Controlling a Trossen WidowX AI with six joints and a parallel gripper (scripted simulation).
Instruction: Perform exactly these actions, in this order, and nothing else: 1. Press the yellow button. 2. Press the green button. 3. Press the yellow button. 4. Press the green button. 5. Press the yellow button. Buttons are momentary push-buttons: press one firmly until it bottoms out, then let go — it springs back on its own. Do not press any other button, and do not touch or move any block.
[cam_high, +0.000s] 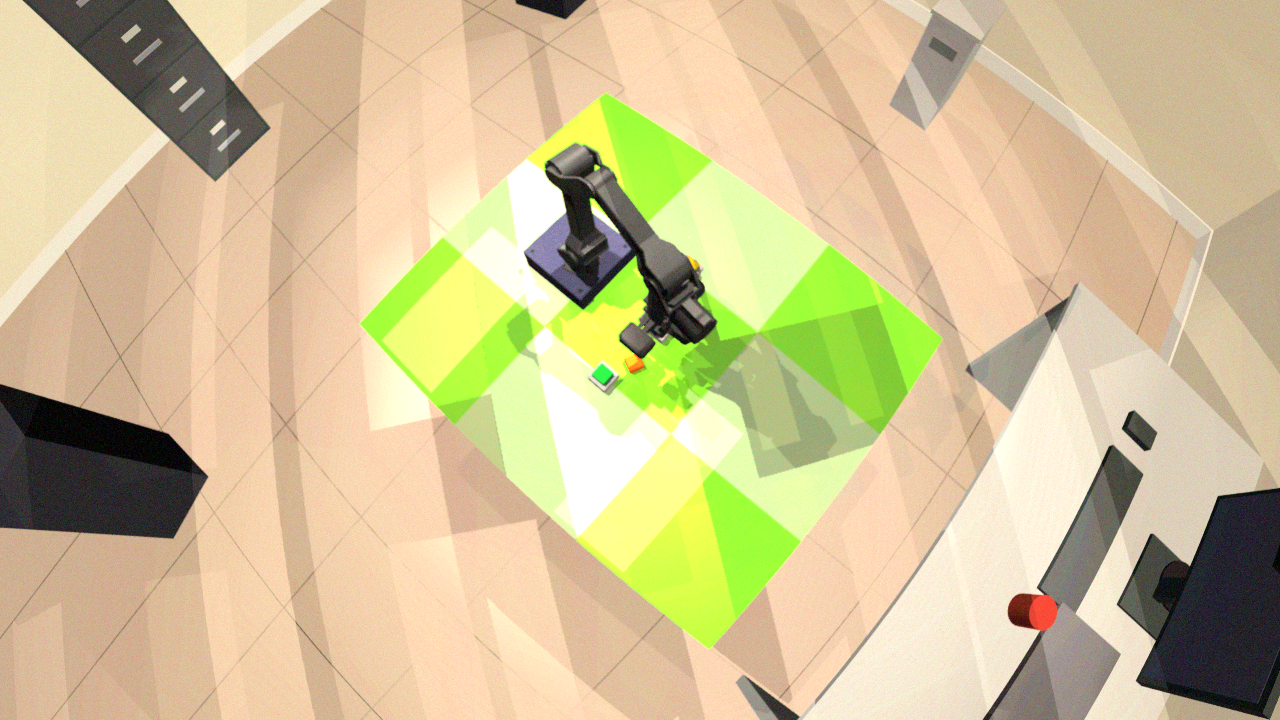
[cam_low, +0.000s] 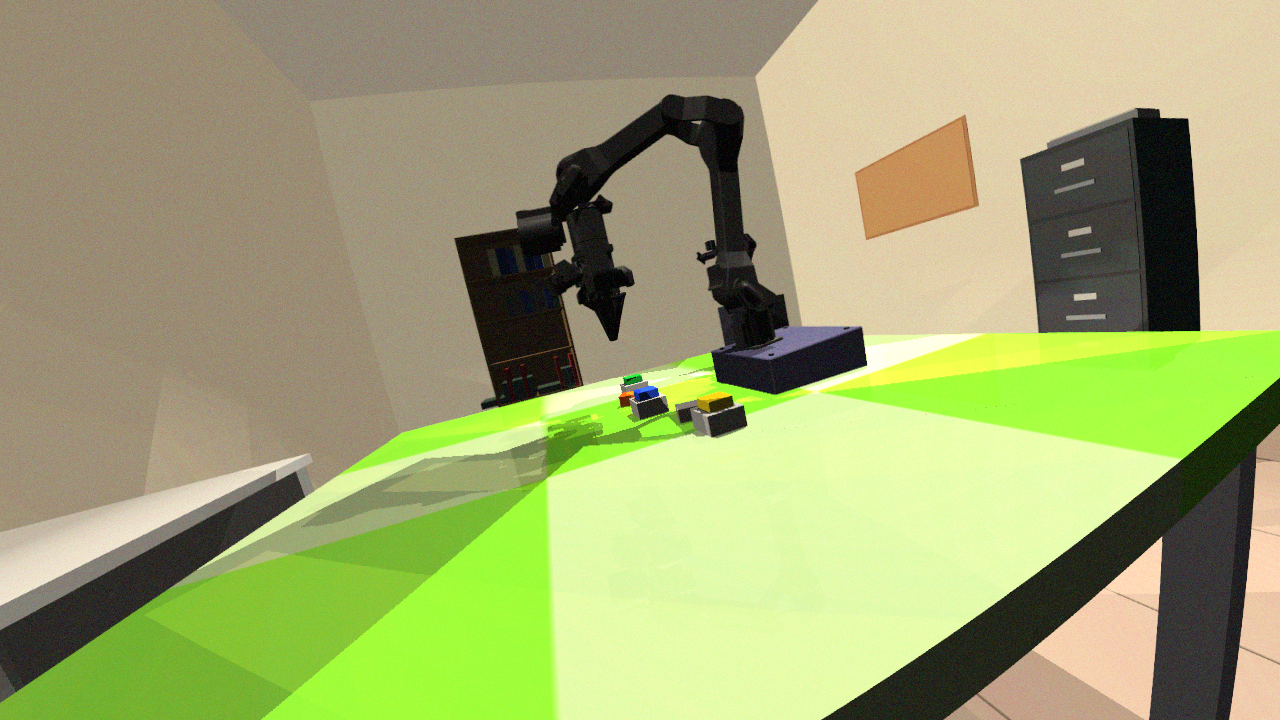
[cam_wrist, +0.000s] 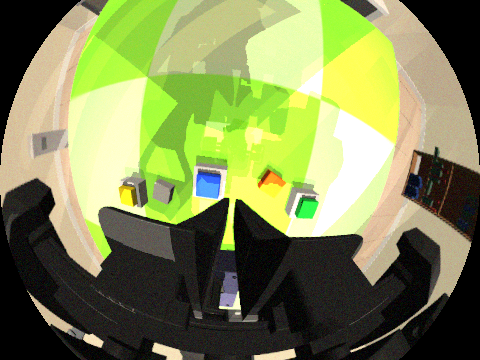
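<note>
The green button is 70 mm behind my gripper tip, 120 mm to the right of it and 90 mm below it. Round my gripper tip: blue button (20 mm behind, 40 mm to the left, 90 mm below); orange block (30 mm behind, 60 mm to the right, 110 mm below); grey block (40 mm behind, 120 mm to the left, 110 mm below).
</note>
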